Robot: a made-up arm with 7 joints.
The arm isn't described. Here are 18 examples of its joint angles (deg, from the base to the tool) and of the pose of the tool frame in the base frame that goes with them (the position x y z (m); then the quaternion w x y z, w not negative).
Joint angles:
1: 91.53 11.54 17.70 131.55 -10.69 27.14 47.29
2: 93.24 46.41 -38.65 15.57 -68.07 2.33 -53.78
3: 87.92 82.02 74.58 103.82 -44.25 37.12 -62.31
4: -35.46 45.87 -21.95 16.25 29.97 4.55 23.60
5: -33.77 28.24 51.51 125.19 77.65 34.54 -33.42
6: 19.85 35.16 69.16 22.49 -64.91 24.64 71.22
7: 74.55 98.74 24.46 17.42 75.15 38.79 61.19
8: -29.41 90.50 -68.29 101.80 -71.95 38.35 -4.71
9: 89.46 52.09 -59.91 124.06 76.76 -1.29 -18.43
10: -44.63 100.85 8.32 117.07 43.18 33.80 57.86
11: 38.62 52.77 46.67 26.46 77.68 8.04 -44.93
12: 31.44 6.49 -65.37 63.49 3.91 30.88 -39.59
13: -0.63 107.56 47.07 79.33 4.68 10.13 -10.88
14: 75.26 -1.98 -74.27 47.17 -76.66 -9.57 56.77
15: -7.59 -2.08 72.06 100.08 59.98 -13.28 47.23
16: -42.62 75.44 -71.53 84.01 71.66 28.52 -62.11
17: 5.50 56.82 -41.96 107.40 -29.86 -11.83 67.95
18: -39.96 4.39 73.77 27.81 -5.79 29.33 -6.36
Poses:
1: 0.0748 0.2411 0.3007 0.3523 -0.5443 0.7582 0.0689
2: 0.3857 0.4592 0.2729 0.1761 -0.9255 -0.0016 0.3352
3: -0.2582 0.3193 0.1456 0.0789 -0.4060 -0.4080 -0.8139
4: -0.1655 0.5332 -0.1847 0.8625 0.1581 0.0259 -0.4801
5: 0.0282 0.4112 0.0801 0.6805 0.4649 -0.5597 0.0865
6: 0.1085 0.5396 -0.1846 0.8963 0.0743 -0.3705 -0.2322
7: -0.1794 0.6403 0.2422 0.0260 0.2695 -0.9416 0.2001
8: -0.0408 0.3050 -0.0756 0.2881 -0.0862 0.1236 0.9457
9: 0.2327 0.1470 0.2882 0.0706 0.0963 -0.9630 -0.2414
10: 0.2191 0.2456 0.1116 0.5217 -0.2474 -0.3003 -0.7592
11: 0.1232 0.6229 -0.0351 0.5527 0.3471 -0.2635 0.7103
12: 0.3342 -0.0287 -0.1363 0.3172 0.4946 -0.5737 -0.5706
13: 0.0952 0.3325 0.5189 0.1070 -0.9003 0.3053 0.2912
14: 0.4514 -0.0919 0.0675 0.3171 -0.2887 0.0020 0.9034
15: -0.0516 0.3866 -0.1082 0.1427 0.5327 -0.8107 0.1965
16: -0.1332 0.4062 -0.1284 0.5704 0.2786 0.2334 -0.7366
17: 0.1657 0.2058 -0.0446 0.0491 0.1818 0.3475 0.9186
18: -0.3943 0.3421 -0.2127 0.8955 0.3192 0.3086 0.0301
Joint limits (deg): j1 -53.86..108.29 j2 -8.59..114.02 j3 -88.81..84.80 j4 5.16..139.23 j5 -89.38..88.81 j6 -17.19..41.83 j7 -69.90..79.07
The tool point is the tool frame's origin. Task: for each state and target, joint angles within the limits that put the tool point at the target. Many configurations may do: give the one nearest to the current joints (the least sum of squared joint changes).
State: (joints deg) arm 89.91 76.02 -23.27 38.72 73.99 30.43 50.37
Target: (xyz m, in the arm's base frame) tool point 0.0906 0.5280 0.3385
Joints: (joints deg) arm 82.48 91.98 -35.93 61.95 72.91 25.59 58.28
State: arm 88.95 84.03 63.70 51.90 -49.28 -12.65 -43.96
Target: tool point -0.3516 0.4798 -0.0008
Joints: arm 107.69 108.65 78.77 34.90 -43.89 -8.05 -39.51
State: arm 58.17 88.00 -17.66 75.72 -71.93 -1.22 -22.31
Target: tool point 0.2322 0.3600 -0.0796
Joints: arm 18.80 66.68 -49.57 67.26 -77.57 -1.58 -20.78
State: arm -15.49 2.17 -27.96 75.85 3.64 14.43 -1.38
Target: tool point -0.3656 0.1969 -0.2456
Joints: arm -53.86 20.27 -54.43 35.36 6.62 15.62 3.59
